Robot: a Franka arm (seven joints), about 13 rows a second.
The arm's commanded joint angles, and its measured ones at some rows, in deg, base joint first. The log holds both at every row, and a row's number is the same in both.
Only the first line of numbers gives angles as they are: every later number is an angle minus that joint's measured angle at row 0.
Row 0, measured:
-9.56, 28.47, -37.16, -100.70, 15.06, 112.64, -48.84
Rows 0 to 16, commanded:
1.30, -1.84, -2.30, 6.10, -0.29, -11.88, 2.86
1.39, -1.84, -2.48, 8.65, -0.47, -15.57, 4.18
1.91, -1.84, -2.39, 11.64, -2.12, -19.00, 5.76
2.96, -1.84, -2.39, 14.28, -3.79, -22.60, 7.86
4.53, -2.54, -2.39, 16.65, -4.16, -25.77, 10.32
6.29, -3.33, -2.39, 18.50, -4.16, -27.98, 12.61
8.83, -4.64, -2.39, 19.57, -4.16, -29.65, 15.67
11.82, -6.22, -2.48, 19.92, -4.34, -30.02, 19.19
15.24, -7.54, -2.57, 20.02, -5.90, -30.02, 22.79
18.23, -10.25, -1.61, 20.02, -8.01, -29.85, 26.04
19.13, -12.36, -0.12, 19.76, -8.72, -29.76, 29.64
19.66, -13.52, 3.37, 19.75, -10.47, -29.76, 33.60
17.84, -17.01, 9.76, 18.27, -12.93, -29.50, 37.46
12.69, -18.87, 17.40, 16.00, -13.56, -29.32, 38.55
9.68, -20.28, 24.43, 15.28, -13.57, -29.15, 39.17
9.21, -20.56, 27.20, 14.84, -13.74, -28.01, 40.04
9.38, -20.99, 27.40, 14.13, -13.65, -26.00, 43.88
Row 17, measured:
11.03, -18.25, 24.12, 17.91, -12.16, -29.17, 39.53
